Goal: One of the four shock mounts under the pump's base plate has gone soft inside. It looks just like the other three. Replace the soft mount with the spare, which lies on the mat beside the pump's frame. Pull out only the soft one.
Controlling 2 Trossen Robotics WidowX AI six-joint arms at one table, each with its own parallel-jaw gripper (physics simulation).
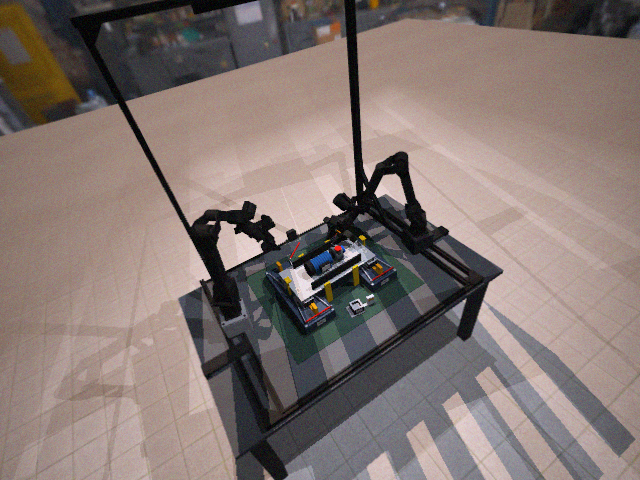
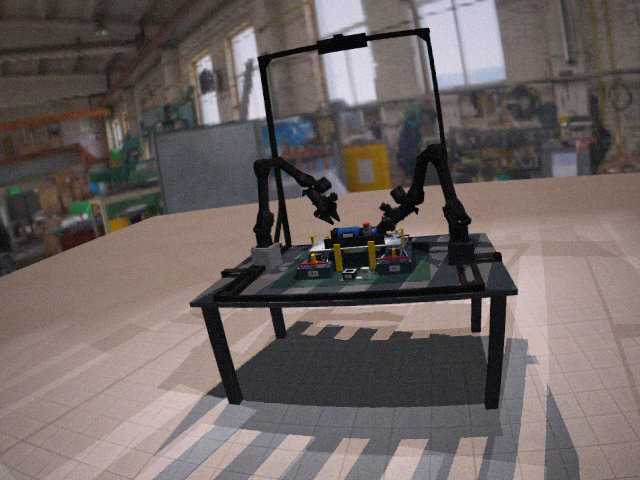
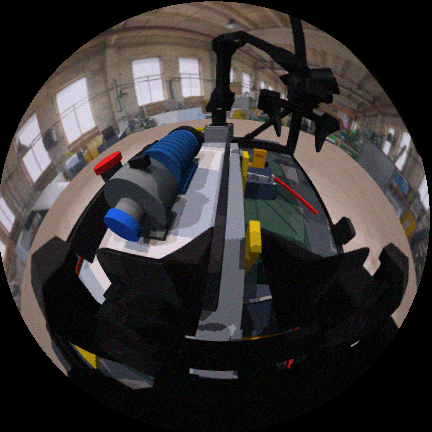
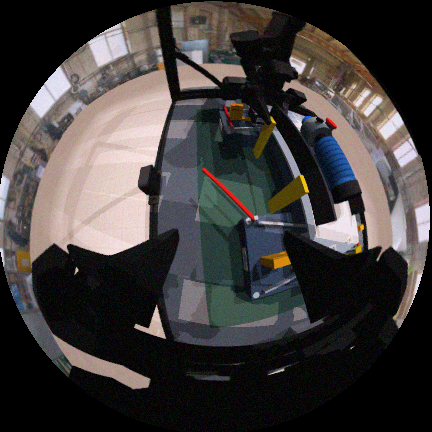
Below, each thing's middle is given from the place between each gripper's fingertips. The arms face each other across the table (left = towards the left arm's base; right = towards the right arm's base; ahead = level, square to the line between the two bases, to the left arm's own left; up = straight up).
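My left hand: 130 mm to the left of the yellow bar point(image 4: 297, 187), 50 mm above it, 10 mm short of it.
Yellow bar from my right hand: 110 mm ahead, 70 mm to the left, 80 mm below.
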